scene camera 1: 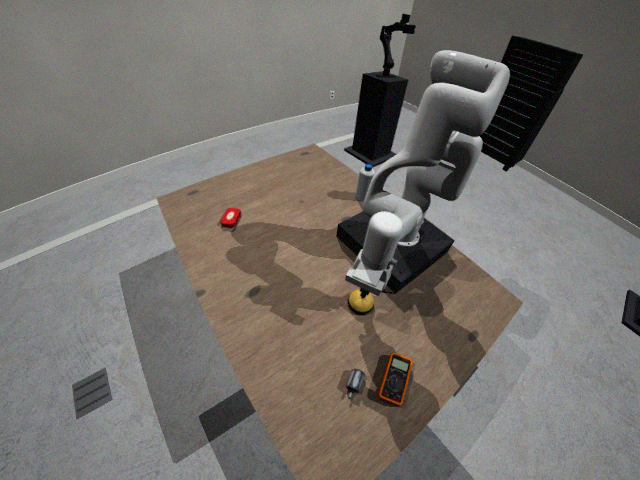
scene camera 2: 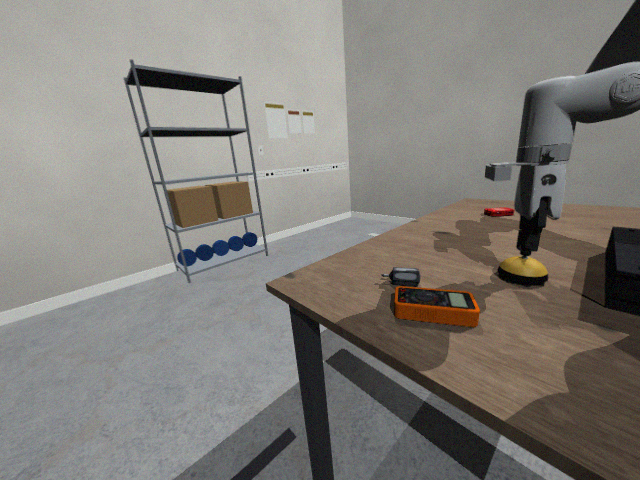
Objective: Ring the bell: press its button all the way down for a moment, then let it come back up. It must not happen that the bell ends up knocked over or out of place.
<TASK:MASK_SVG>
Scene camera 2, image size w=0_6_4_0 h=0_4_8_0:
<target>my gripper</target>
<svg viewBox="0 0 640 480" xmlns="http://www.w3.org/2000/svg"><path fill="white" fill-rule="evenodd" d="M569 160L518 165L521 166L514 208L520 214L520 230L516 245L519 251L537 251L542 228L546 227L546 218L558 220L561 217L566 180L566 164L569 163Z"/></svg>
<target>bell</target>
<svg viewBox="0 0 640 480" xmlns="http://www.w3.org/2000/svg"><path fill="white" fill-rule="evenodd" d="M499 265L497 270L499 277L505 278L507 283L516 283L525 287L532 285L544 286L548 280L548 271L544 265L533 258L527 257L531 255L531 251L520 251L520 254L523 256L507 258Z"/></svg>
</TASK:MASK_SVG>
